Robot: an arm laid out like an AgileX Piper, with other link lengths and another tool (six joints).
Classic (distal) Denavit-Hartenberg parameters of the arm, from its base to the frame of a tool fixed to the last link. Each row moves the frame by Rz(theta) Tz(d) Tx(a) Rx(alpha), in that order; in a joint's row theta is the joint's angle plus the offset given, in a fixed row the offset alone. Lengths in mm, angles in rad.
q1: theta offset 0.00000  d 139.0  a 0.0  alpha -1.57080
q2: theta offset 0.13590  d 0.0  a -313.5  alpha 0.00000
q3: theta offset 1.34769  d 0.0  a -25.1  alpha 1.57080
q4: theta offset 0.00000  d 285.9  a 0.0  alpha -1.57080
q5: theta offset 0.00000  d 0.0  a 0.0  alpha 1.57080
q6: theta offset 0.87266  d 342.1  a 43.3  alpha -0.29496
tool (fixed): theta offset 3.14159  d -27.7  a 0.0  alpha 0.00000
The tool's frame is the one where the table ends.
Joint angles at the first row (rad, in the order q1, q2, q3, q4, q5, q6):
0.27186, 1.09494, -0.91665, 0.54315, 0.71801, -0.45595
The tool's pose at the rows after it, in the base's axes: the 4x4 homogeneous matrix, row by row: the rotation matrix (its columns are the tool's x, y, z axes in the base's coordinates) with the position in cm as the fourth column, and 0 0 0 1 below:
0.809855 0.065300 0.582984 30.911; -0.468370 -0.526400 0.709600 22.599; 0.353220 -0.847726 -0.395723 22.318; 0 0 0 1
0.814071 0.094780 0.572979 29.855; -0.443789 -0.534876 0.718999 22.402; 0.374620 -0.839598 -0.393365 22.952; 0 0 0 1
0.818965 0.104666 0.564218 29.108; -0.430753 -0.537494 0.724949 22.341; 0.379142 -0.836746 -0.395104 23.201; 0 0 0 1
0.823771 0.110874 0.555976 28.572; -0.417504 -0.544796 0.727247 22.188; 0.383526 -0.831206 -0.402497 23.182; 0 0 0 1
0.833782 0.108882 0.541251 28.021; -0.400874 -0.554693 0.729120 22.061; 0.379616 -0.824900 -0.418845 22.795; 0 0 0 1
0.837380 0.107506 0.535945 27.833; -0.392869 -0.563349 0.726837 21.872; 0.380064 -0.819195 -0.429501 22.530; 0 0 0 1
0.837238 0.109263 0.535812 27.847; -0.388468 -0.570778 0.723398 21.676; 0.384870 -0.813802 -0.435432 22.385; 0 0 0 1
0.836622 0.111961 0.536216 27.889; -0.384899 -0.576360 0.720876 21.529; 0.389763 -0.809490 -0.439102 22.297; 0 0 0 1
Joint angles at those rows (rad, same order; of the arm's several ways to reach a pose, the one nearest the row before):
0.27189, 1.05058, -0.91664, 0.53621, 0.75936, -0.48401
0.27186, 1.01551, -0.91666, 0.52945, 0.78866, -0.49953
0.27185, 0.99667, -0.91663, 0.52716, 0.81047, -0.50402
0.27186, 0.98569, -0.91665, 0.52034, 0.82807, -0.50827
0.27188, 0.98415, -0.91666, 0.51402, 0.84915, -0.51365
0.27188, 0.98416, -0.91664, 0.50505, 0.85803, -0.51422
0.27188, 0.98415, -0.91664, 0.49625, 0.85958, -0.51493
0.27184, 0.98416, -0.91665, 0.48998, 0.85960, -0.51672

